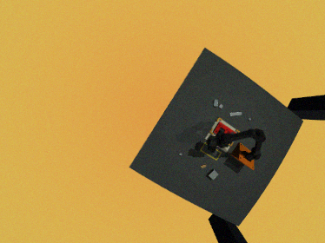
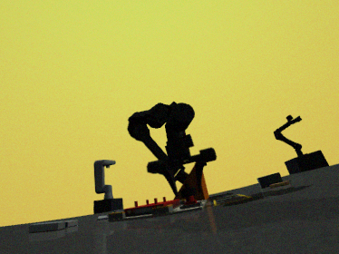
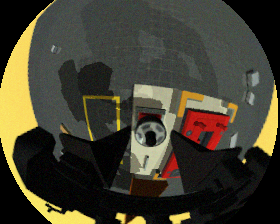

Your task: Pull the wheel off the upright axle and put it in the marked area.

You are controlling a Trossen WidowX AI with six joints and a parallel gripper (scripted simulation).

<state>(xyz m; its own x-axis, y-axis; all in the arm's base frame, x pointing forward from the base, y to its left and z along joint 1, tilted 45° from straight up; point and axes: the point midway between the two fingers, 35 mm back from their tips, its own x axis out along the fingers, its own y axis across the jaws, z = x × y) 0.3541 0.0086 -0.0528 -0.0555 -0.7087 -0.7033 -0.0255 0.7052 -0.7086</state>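
Now: the wheel right at my gripper tip.
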